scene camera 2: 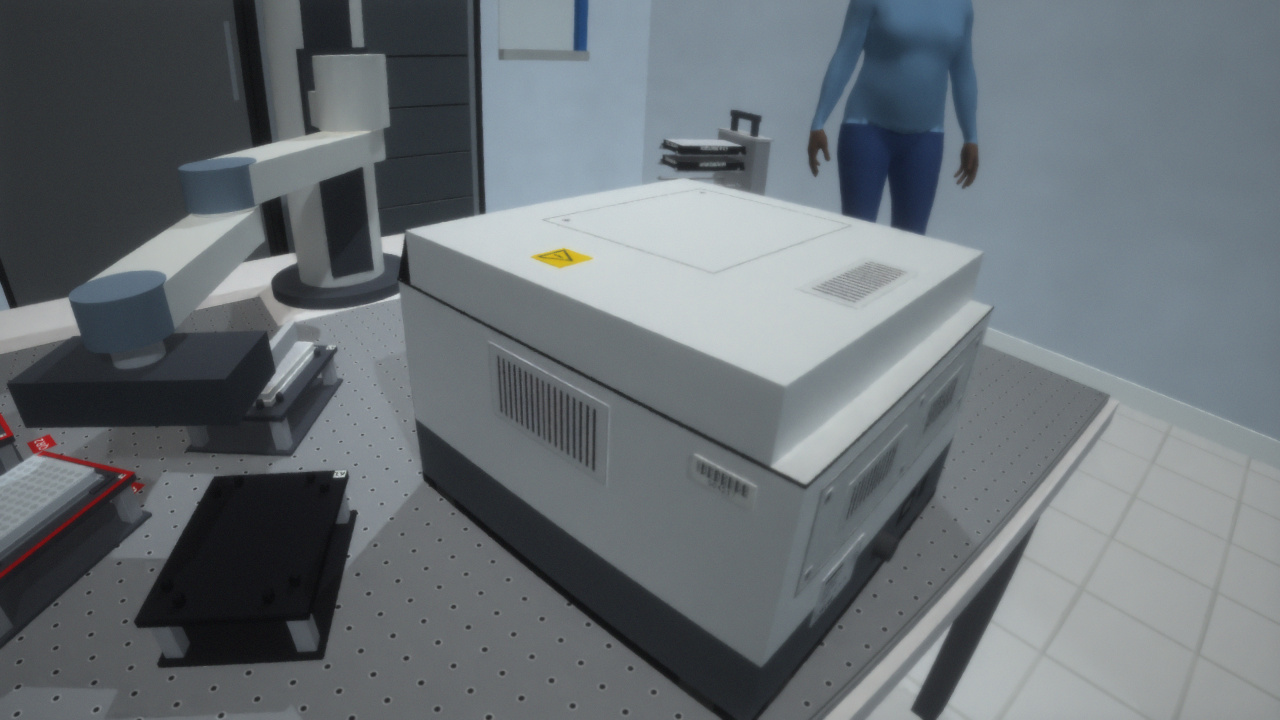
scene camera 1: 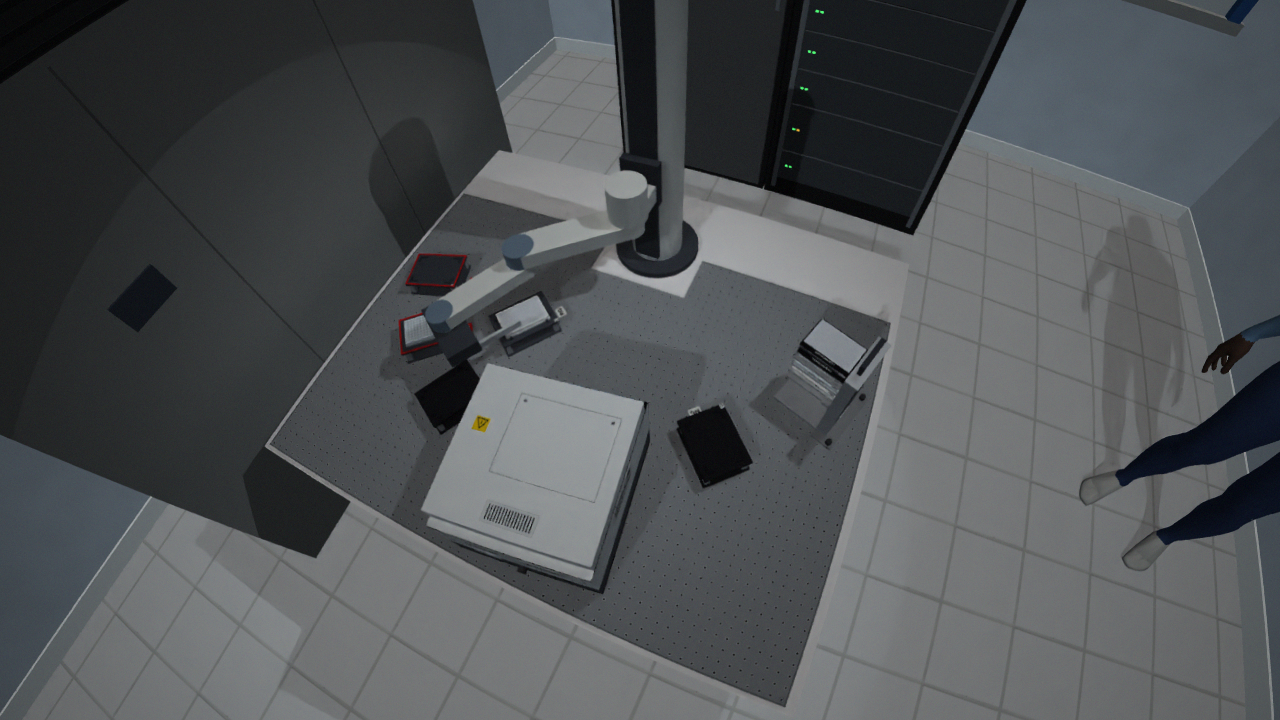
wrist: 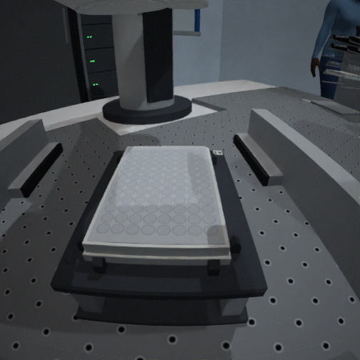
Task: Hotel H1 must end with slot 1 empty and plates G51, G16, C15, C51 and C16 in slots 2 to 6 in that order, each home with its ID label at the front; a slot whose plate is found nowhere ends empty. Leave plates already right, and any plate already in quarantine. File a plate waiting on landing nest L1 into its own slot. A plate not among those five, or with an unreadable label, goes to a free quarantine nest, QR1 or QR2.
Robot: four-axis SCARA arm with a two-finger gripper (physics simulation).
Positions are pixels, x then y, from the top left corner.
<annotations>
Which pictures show my gripper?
Scene camera 2, scene camera 1 and the wrist view: all of them.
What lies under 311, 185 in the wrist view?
My gripper.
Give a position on a hotel H1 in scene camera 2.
753, 180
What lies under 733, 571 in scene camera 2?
A white machine.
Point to a plate C51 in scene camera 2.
At 683, 163
</annotations>
